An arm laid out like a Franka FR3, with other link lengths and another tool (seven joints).
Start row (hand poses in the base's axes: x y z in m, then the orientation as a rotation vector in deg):
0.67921 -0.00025 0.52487 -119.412 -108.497 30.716
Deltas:
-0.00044 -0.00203 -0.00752 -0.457 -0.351 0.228
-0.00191 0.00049 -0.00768 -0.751 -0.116 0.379
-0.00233 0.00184 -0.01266 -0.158 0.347 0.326
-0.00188 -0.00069 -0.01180 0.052 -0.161 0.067
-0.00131 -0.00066 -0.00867 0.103 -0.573 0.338
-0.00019 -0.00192 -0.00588 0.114 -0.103 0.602
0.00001 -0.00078 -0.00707 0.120 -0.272 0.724
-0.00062 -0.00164 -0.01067 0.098 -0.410 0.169
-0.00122 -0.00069 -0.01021 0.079 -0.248 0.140
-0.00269 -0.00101 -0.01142 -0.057 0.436 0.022
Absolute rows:
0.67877 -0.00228 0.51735 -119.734 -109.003 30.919
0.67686 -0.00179 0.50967 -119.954 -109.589 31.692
0.67453 0.00005 0.49701 -119.543 -109.793 32.257
0.67265 -0.00064 0.48521 -119.563 -109.952 32.065
0.67134 -0.00130 0.47654 -119.598 -110.640 31.487
0.67115 -0.00322 0.47066 -119.082 -111.372 31.392
0.67116 -0.00400 0.46359 -118.566 -112.333 31.156
0.67054 -0.00564 0.45292 -118.634 -112.739 30.701
0.66932 -0.00633 0.44271 -118.630 -113.025 30.411
0.66663 -0.00734 0.43129 -118.354 -112.817 30.884

